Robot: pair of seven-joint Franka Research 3 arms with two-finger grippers.
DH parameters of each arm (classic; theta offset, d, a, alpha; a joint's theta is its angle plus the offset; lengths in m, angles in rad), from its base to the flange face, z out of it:
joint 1: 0 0.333 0 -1.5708
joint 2: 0 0 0 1.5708
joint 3: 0 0.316 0.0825 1.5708
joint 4: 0 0 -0.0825 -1.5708
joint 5: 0 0.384 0 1.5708
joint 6: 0 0 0.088 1.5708
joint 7: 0 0.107 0 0
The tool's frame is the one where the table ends.
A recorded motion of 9 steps. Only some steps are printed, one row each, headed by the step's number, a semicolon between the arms.
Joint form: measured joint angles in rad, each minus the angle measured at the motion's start. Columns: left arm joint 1, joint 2, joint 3, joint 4, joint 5, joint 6, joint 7; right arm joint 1, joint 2, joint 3, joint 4, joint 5, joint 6, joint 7.
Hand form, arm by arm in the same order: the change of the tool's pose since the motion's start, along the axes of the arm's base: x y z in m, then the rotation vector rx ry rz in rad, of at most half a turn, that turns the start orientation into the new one. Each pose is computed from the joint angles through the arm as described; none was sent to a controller.
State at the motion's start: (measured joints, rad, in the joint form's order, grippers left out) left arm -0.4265 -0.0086 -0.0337 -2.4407 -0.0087 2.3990 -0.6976; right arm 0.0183 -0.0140 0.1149 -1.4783 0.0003 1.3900 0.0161
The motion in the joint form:
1: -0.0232 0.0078 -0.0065 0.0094 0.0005 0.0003 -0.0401; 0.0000 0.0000 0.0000 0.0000 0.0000 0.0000 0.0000
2: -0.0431 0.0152 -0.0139 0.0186 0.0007 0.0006 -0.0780; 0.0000 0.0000 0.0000 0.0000 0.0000 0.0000 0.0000
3: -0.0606 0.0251 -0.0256 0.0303 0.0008 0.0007 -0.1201; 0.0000 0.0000 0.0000 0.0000 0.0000 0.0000 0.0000
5: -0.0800 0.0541 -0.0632 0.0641 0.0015 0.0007 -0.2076; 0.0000 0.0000 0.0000 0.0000 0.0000 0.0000 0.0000
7: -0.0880 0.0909 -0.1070 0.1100 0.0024 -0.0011 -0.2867; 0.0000 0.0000 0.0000 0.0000 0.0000 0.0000 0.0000
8: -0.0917 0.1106 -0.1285 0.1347 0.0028 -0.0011 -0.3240; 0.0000 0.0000 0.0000 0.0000 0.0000 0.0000 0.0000
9: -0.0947 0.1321 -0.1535 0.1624 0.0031 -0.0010 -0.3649; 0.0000 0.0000 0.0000 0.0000 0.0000 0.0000 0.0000
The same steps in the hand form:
1: -0.0038 -0.0140 0.0000 0.0004 -0.0021 0.0100; 0.0000 0.0000 0.0000 0.0000 0.0000 0.0000
2: -0.0075 -0.0270 0.0002 0.0003 -0.0042 0.0204; 0.0000 0.0000 0.0000 0.0000 0.0000 0.0000
3: -0.0115 -0.0411 0.0000 0.0000 -0.0060 0.0333; 0.0000 0.0000 0.0000 0.0000 0.0000 0.0000
5: -0.0177 -0.0705 -0.0006 -0.0030 -0.0091 0.0633; 0.0000 0.0000 0.0000 0.0000 0.0000 0.0000
7: -0.0216 -0.1001 -0.0006 -0.0111 -0.0114 0.0904; 0.0000 0.0000 0.0000 0.0000 0.0000 0.0000
8: -0.0235 -0.1151 -0.0005 -0.0174 -0.0124 0.1026; 0.0000 0.0000 0.0000 0.0000 0.0000 0.0000
9: -0.0261 -0.1318 0.0000 -0.0260 -0.0129 0.1160; 0.0000 0.0000 0.0000 0.0000 0.0000 0.0000

